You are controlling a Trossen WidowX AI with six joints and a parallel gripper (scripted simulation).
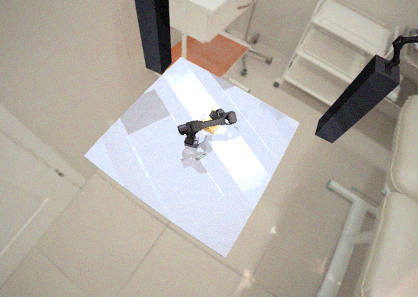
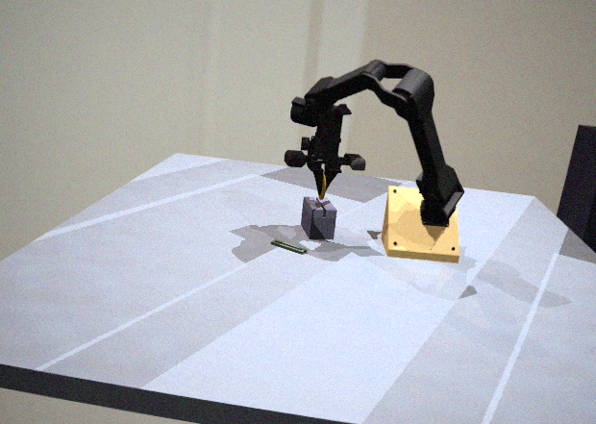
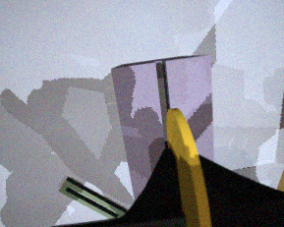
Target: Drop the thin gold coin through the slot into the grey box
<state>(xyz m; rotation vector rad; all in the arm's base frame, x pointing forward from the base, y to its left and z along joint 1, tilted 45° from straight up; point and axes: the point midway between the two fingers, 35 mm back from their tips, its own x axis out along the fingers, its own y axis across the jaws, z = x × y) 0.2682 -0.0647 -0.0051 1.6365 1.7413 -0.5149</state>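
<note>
The gold coin is 20 mm above my gripper tip.
</note>
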